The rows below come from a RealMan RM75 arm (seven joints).
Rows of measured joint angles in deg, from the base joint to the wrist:
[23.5, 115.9, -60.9, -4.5, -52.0, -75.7, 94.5]
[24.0, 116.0, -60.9, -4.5, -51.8, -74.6, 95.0]
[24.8, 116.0, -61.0, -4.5, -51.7, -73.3, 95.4]
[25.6, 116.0, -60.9, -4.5, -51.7, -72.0, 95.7]
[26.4, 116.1, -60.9, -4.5, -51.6, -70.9, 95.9]
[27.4, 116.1, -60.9, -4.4, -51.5, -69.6, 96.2]
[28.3, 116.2, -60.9, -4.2, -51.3, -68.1, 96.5]
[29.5, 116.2, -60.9, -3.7, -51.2, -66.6, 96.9]
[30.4, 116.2, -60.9, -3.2, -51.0, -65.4, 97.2]
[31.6, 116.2, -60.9, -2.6, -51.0, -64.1, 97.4]
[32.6, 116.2, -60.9, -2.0, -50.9, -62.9, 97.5]
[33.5, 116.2, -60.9, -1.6, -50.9, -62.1, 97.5]
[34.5, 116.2, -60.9, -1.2, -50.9, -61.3, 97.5]
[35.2, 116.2, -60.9, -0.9, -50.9, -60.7, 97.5]
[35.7, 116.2, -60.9, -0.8, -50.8, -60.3, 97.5]
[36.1, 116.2, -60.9, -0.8, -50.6, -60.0, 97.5]
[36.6, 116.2, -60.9, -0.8, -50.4, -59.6, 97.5]
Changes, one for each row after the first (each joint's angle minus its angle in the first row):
[0.5, 0.1, 0.0, 0.0, 0.2, 1.1, 0.5]
[1.3, 0.1, -0.1, 0.0, 0.3, 2.4, 0.9]
[2.1, 0.1, 0.0, 0.0, 0.3, 3.7, 1.2]
[2.9, 0.2, 0.0, 0.0, 0.4, 4.8, 1.4]
[3.9, 0.2, 0.0, 0.1, 0.5, 6.1, 1.7]
[4.8, 0.3, 0.0, 0.3, 0.7, 7.6, 2.0]
[6.0, 0.3, 0.0, 0.8, 0.8, 9.1, 2.4]
[6.9, 0.3, 0.0, 1.3, 1.0, 10.3, 2.7]
[8.1, 0.3, 0.0, 1.9, 1.0, 11.6, 2.9]
[9.1, 0.3, 0.0, 2.5, 1.1, 12.8, 3.0]
[10.0, 0.3, 0.0, 2.9, 1.1, 13.6, 3.0]
[11.0, 0.3, 0.0, 3.3, 1.1, 14.4, 3.0]
[11.7, 0.3, 0.0, 3.6, 1.1, 15.0, 3.0]
[12.2, 0.3, 0.0, 3.7, 1.2, 15.4, 3.0]
[12.6, 0.3, 0.0, 3.7, 1.4, 15.7, 3.0]
[13.1, 0.3, 0.0, 3.7, 1.6, 16.1, 3.0]

